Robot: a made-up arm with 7 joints.
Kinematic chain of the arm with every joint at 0, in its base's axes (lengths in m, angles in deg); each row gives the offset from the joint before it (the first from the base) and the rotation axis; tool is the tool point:
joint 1: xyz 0 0 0.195 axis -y
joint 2: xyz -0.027 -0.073 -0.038 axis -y
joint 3: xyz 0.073 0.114 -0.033 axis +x
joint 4: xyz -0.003 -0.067 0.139 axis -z
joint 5: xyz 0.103 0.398 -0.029 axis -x
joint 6: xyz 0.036 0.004 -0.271 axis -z
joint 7: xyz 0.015 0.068 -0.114 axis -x
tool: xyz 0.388 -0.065 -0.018
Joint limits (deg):
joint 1: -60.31..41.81
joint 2: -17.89..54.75
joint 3: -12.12..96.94
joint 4: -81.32..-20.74
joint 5: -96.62..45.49
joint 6: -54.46..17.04
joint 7: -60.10..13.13
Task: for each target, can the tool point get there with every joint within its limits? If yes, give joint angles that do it. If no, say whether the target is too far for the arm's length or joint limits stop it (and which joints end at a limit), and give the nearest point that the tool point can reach.
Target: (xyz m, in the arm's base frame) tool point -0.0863 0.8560 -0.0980
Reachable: yes | joints -4.44 26.39 -0.48 -47.65 -29.36 -22.45 -22.52
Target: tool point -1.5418 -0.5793 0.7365
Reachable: no: too far | nearest point -0.8693 -0.3041 0.5003 | short by 0.764 m
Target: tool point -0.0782 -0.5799 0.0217
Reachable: no: joint limits stop it (at a limit: joint 1, joint 2, joint 3, joint 5, joint 6, joint 7) | nearest point -0.4687 -0.5151 -0.3104 | short by 0.517 m
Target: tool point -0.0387 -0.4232 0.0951
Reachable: no: joint limits stop it (at a limit: joint 1, joint 2, joint 3, joint 5, joint 6, joint 7) | nearest point -0.5100 -0.5193 -0.2586 | short by 0.597 m
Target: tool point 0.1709 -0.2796 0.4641
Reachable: no: joint limits stop it (at a limit: joint 2, joint 3, joint 4, joint 5, joint 6, joint 7) | nearest point 0.2133 0.0660 0.5309 | short by 0.355 m
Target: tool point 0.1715 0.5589 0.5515
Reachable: yes | joints 28.95 28.76 47.09 -25.82 15.10 4.19 -35.27
